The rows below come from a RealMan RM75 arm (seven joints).
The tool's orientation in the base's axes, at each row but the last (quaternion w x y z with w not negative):
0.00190 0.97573 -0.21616 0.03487
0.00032 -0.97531 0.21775 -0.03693
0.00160 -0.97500 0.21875 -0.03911
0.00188 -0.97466 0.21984 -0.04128
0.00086 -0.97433 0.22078 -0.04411
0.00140 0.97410 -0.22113 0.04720
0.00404 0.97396 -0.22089 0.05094
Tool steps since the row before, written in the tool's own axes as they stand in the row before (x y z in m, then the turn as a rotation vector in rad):
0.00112 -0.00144 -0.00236 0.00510 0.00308 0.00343
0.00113 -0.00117 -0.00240 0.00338 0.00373 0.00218
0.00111 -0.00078 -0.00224 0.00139 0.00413 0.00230
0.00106 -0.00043 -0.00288 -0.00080 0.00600 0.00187
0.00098 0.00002 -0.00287 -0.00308 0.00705 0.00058
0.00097 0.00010 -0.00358 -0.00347 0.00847 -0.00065
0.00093 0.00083 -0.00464 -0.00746 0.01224 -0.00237
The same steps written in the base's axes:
0.00146 0.00088 0.00245 0.00354 -0.00501 -0.00311
0.00134 0.00062 0.00249 0.00162 -0.00485 -0.00199
0.00116 0.00026 0.00233 -0.00033 -0.00436 -0.00227
0.00090 -0.00002 0.00296 -0.00314 -0.00510 -0.00206
0.00062 -0.00039 0.00294 -0.00575 -0.00505 -0.00099
0.00050 -0.00042 0.00365 -0.00682 -0.00613 0.00017
0.00002 -0.00101 0.00470 -0.01220 -0.00777 0.00142

